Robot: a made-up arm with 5 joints. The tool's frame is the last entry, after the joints.
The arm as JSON. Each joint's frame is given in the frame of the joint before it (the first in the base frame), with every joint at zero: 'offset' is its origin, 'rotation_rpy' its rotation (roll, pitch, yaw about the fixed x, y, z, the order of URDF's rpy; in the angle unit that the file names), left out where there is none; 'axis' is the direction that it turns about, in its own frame. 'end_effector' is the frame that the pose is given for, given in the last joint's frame.
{
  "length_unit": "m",
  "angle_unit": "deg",
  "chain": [
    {
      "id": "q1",
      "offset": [
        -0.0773,
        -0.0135,
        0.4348
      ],
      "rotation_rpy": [
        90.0,
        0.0,
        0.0
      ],
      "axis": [
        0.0,
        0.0,
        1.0
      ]
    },
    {
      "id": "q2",
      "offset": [
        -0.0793,
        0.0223,
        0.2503
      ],
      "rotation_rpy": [
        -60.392,
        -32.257,
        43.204
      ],
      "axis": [
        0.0,
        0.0,
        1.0
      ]
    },
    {
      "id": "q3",
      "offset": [
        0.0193,
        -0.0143,
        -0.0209
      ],
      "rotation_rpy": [
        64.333,
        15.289,
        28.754
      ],
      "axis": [
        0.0,
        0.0,
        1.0
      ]
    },
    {
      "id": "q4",
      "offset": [
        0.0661,
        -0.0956,
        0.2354
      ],
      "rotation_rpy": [
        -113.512,
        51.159,
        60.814
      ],
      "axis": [
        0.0,
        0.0,
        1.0
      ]
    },
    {
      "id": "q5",
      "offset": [
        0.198,
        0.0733,
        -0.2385
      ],
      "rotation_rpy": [
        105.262,
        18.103,
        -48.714
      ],
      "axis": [
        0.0,
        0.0,
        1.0
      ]
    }
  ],
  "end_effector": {
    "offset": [
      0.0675,
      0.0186,
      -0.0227
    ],
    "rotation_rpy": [
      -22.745,
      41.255,
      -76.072
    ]
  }
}
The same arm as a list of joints. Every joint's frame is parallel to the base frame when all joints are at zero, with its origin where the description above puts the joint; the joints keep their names.
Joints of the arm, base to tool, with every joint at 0 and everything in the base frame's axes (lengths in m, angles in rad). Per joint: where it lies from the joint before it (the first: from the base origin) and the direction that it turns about. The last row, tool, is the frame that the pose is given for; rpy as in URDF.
q1: axis -y origin -0.0773 -0.0135 0.4348
q2: axis -0.787421 -0.417811 0.453212 origin -0.0793 -0.2503 0.0223
q3: axis -y origin 0.0284 -0.0121 -0.008
q4: axis -0.814398 0.250199 -0.523599 origin 0.1136 -0.2354 -0.0244
q5: axis -y origin 0.2052 0.1367 0.2016
tool: origin -0.0344 0.0227 0.061 rpy 0.8373 -0.3601 0.7818

